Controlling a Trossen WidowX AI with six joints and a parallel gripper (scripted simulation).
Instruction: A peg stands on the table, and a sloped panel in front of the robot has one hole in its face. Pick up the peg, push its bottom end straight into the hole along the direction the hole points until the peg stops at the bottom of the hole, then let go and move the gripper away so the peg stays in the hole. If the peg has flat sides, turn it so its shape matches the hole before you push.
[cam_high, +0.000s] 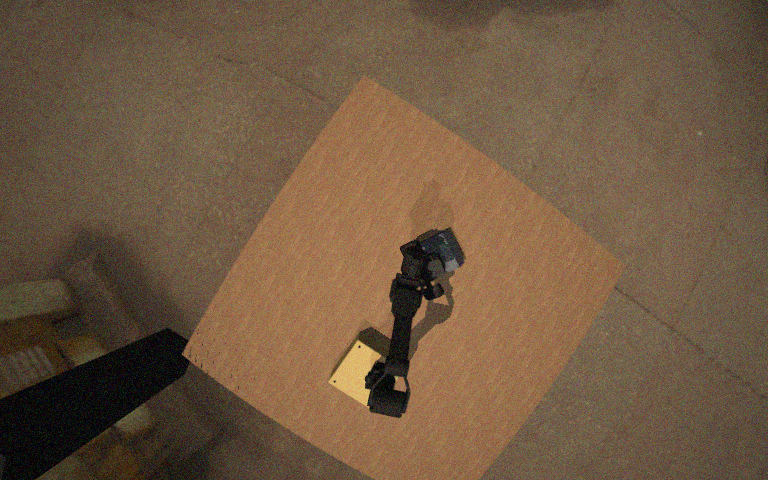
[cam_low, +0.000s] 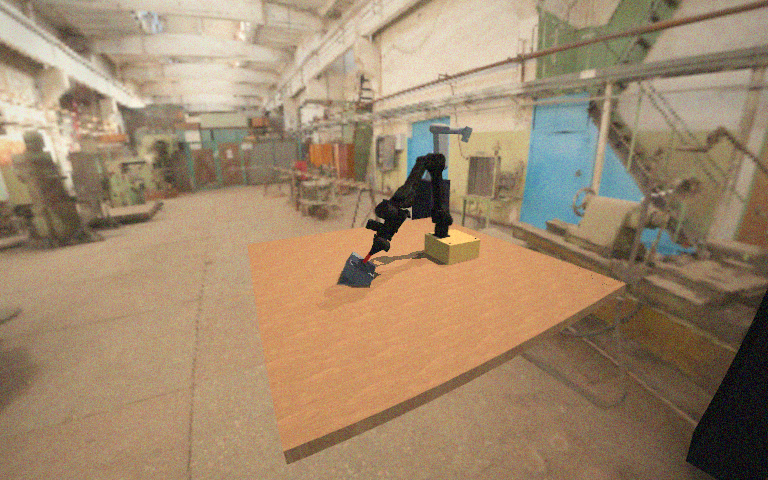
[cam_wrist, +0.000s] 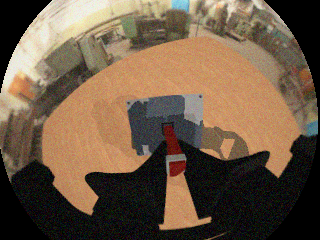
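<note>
Now: gripper tip 10 mm to the right of the red peg, 10 mm below it and 10 mm past it. Also, from my gripper tip: sloped panel: 60 mm below, 40 mm ahead, 30 mm to the right.
</note>
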